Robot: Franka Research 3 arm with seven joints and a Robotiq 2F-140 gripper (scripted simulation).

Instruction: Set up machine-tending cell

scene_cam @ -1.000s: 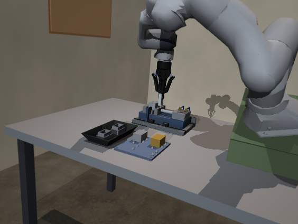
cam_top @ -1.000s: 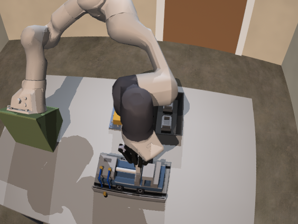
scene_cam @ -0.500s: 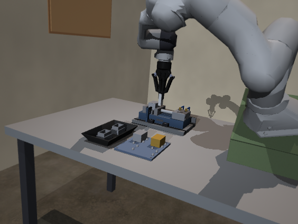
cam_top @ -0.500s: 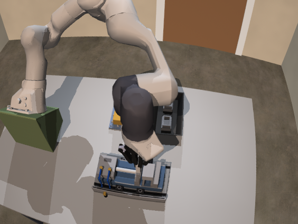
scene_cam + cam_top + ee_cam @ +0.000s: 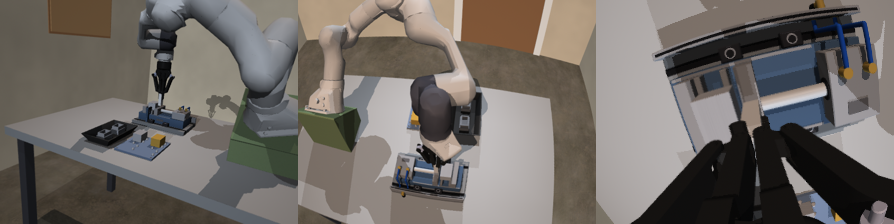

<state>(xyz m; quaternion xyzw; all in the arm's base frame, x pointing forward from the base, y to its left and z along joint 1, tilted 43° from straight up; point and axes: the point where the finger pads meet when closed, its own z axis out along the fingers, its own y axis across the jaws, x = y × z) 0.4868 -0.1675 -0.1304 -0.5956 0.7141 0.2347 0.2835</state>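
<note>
The blue vise is 30 mm behind my hand and 100 mm below it. Round my hand: brass blank: 100 mm behind, 300 mm to the left, 110 mm below; then aluminium blank: 10 mm behind, 290 mm to the left, 110 mm below.
</note>
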